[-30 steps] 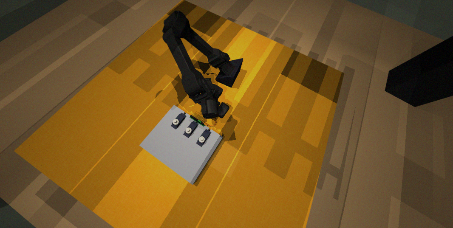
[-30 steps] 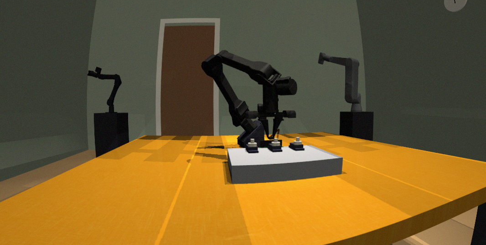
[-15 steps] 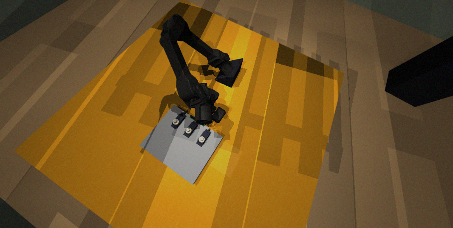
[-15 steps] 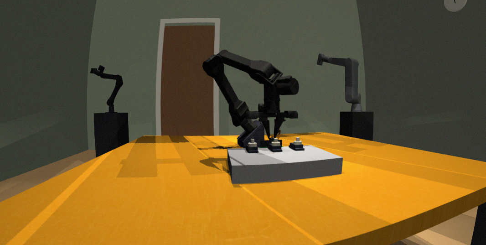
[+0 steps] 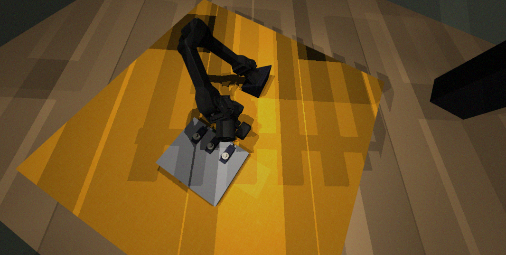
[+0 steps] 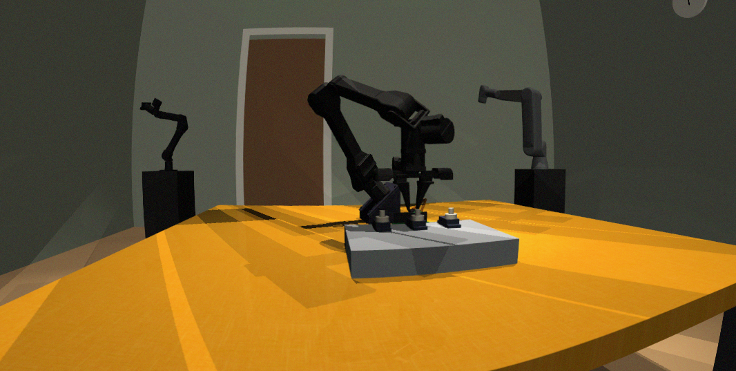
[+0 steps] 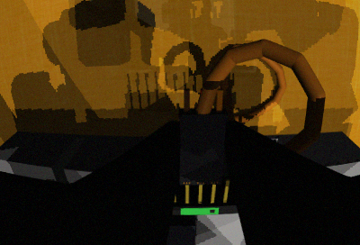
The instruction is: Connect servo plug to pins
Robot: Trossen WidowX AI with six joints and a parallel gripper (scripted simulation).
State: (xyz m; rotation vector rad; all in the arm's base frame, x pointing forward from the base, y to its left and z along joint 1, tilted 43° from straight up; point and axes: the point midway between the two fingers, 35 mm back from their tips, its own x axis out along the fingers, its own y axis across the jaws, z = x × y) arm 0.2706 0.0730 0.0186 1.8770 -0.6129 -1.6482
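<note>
Right now my gripper tip is 4 cm short of the green band. The rest, counted from my gripper tip: servo 10 cm ahead, 1 cm to the right, 2 cm below; grey holder 20 cm ahead, 1 cm to the right, 5 cm below.
</note>
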